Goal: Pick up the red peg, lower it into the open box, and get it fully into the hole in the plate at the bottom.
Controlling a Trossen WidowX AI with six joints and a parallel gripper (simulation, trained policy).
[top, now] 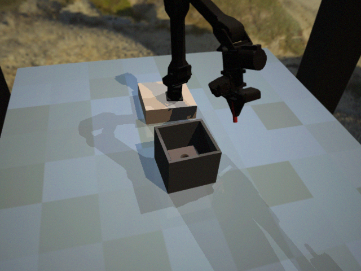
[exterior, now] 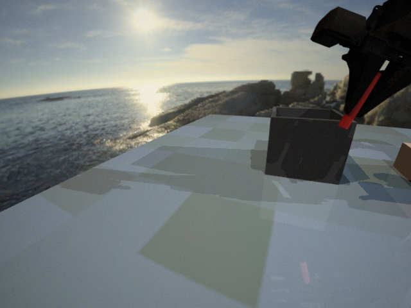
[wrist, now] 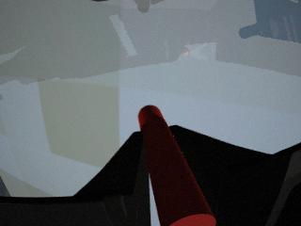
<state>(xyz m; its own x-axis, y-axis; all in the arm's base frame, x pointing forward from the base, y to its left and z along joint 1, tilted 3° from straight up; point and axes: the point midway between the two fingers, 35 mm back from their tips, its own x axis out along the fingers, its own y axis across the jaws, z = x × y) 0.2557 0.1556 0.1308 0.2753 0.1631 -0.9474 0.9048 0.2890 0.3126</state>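
Right now my gripper tip is 7 cm short of the grey plate, 16 cm to the left of it and 12 cm above it. From my gripper tip the other things lie so: red peg: 1 cm behind, 1 cm to the right, 2 cm above.
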